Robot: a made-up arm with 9 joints.
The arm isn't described. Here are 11 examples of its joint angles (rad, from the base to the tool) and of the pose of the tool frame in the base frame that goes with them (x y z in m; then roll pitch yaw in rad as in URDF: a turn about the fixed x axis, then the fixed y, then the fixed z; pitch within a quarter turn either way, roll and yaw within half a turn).
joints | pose
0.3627 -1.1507 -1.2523 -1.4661 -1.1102 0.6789 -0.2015 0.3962 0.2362 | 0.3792 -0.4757 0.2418 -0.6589 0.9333 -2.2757
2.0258 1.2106 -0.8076 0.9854 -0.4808 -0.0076 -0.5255 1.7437 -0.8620 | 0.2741 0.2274 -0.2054 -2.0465 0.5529 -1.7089
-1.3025 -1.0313 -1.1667 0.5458 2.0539 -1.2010 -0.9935 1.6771 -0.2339 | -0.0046 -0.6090 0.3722 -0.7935 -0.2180 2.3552
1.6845 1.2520 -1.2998 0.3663 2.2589 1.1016 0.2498 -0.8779 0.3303 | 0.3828 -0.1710 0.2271 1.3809 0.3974 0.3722
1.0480 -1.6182 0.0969 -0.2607 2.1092 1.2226 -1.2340 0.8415 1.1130 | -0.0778 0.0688 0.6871 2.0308 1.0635 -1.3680
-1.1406 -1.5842 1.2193 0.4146 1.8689 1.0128 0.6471 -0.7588 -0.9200 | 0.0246 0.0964 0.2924 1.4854 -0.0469 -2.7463
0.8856 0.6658 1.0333 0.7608 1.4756 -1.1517 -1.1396 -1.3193 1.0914 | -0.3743 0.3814 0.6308 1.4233 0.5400 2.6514
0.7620 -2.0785 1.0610 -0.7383 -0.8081 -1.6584 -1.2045 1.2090 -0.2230 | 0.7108 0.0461 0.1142 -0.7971 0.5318 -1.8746
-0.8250 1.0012 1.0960 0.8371 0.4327 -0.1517 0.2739 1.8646 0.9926 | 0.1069 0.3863 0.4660 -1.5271 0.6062 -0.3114
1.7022 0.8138 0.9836 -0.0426 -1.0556 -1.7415 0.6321 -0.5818 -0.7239 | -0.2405 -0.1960 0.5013 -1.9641 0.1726 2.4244
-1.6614 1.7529 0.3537 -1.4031 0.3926 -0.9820 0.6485 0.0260 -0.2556 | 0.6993 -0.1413 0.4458 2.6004 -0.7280 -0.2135
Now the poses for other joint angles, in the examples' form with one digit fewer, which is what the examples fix.
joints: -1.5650 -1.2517 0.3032 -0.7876 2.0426 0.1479 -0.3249 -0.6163 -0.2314
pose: 0.168 0.407 0.306 -0.294 1.069 1.260
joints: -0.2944 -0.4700 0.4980 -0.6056 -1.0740 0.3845 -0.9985 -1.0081 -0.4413
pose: 0.196 -0.468 0.921 -0.814 -0.470 -1.511
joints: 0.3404 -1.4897 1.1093 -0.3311 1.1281 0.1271 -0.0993 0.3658 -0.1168
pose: -0.128 0.346 0.488 -1.290 -1.008 1.026
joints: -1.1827 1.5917 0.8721 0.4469 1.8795 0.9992 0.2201 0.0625 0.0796
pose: 0.341 -0.372 0.365 -0.343 0.889 -1.837
